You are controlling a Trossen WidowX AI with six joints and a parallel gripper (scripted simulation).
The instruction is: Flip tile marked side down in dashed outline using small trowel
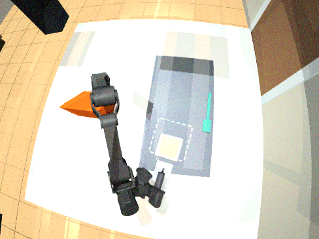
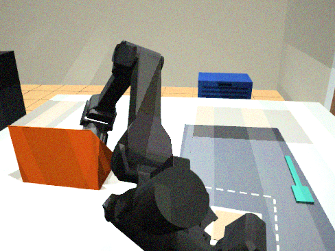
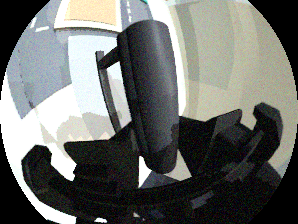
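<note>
My gripper tip is now 20 cm short of the teal flat tool, 36 cm to the right of it and 6 cm above it. Round my gripper tip: tile 2 cm ahead, 20 cm to the left, 6 cm below; small trowel 2 cm behind, 1 cm below; grey mat 7 cm ahead, 39 cm to the left, 8 cm below.
</note>
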